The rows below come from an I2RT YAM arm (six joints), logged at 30 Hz.
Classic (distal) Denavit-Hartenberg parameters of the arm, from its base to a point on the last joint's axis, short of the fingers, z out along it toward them. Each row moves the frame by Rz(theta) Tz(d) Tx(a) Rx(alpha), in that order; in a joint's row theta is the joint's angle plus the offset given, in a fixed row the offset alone. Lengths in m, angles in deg.
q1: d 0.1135; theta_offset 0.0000; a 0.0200; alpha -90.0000
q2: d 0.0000; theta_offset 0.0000; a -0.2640; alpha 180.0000
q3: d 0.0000; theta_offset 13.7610; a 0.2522; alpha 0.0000
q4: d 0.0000; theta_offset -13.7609; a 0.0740; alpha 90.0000
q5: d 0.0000; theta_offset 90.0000; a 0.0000; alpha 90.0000
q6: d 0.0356; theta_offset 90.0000; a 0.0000; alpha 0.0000
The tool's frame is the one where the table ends.
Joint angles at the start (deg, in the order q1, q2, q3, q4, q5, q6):
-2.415 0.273 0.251 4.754 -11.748 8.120
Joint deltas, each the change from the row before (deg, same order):
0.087 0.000 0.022 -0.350 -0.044 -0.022
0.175 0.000 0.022 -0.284 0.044 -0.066
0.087 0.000 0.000 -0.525 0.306 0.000
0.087 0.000 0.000 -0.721 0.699 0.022
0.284 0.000 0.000 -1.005 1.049 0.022
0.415 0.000 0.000 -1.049 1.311 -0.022
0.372 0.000 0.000 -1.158 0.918 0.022
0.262 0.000 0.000 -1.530 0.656 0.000
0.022 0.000 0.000 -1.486 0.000 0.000
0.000 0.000 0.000 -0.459 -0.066 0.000
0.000 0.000 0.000 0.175 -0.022 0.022
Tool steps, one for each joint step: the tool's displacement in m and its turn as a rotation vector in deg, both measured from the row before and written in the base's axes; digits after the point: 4 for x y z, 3 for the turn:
0.0000 0.0002 -0.0005 -0.012 0.324 0.129
0.0000 0.0003 -0.0004 -0.051 0.251 0.126
0.0001 0.0000 -0.0010 0.040 0.524 -0.218
0.0001 -0.0003 -0.0014 0.087 0.723 -0.610
0.0002 -0.0001 -0.0019 0.098 1.006 -0.763
0.0001 0.0000 -0.0020 0.037 1.045 -0.896
0.0001 0.0001 -0.0022 0.048 1.160 -0.546
0.0000 0.0001 -0.0029 0.008 1.530 -0.394
-0.0001 0.0000 -0.0028 0.016 1.486 0.022
-0.0001 0.0000 -0.0009 0.009 0.459 0.066
0.0000 0.0000 0.0003 0.021 -0.173 0.021

